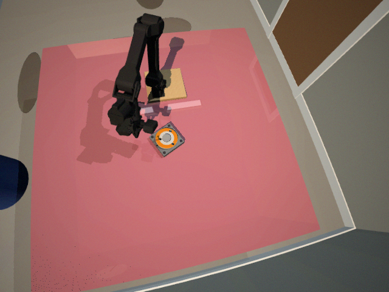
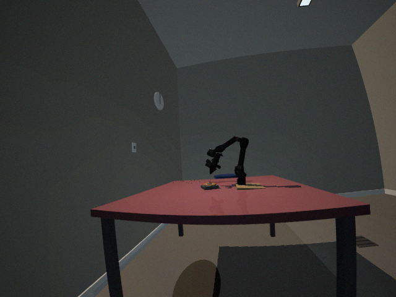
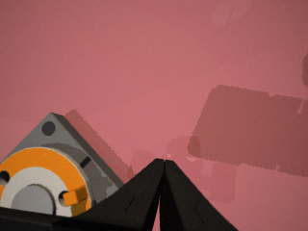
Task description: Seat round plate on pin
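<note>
Right now the square grey base is 130 mm to the left of my gripper tip and 90 mm below it.
</note>
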